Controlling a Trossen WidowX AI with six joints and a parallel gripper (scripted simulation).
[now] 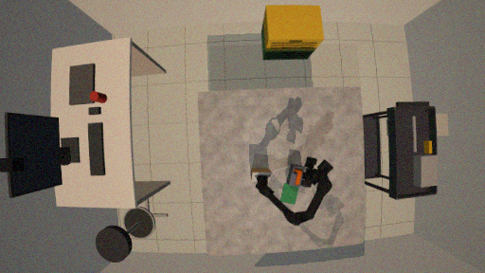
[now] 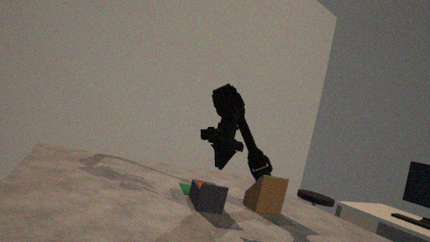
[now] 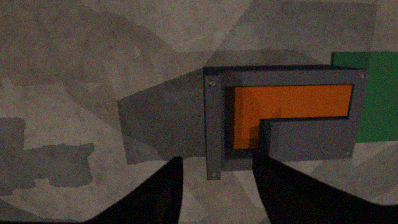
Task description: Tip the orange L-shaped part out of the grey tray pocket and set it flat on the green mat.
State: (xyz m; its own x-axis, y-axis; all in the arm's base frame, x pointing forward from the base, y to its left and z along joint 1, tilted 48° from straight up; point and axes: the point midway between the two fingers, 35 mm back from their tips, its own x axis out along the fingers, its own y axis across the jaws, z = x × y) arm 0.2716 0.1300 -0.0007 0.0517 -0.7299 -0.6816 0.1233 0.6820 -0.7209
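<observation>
Right now the orange L-shaped part is 1 cm behind my gripper tip, 6 cm to the right of it and 10 cm below it. Round my gripper tip: green mat: 4 cm behind, 22 cm to the right, 16 cm below.
</observation>
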